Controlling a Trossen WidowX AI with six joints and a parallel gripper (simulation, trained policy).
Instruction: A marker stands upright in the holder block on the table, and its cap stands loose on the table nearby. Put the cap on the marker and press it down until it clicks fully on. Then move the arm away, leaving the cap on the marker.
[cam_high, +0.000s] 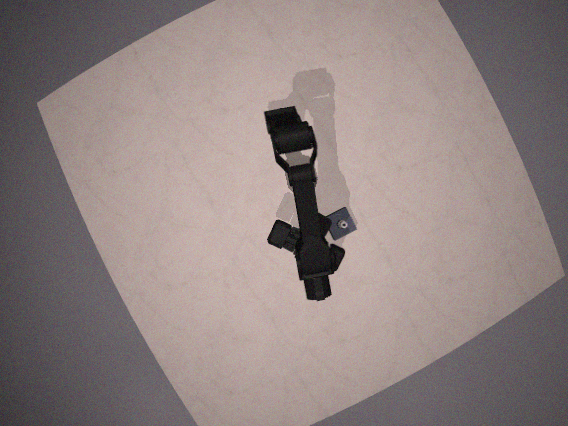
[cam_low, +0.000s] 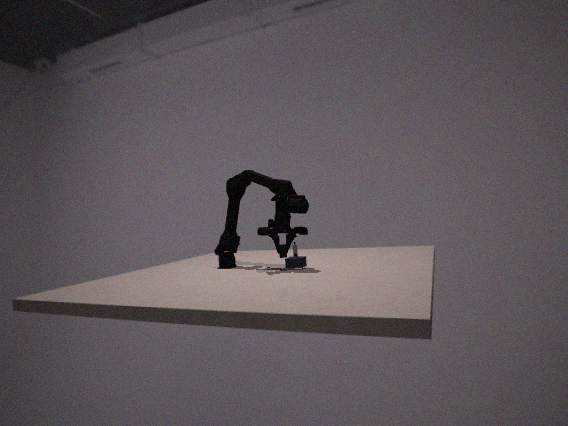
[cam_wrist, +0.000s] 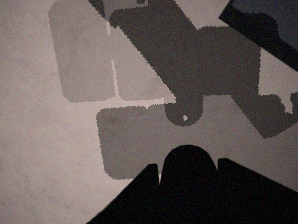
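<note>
The holder block is 1 cm ahead of my gripper tip, 11 cm to the left of it and 5 cm below it. From my gripper tip the other things lie so: black cap (1 cm above).
</note>
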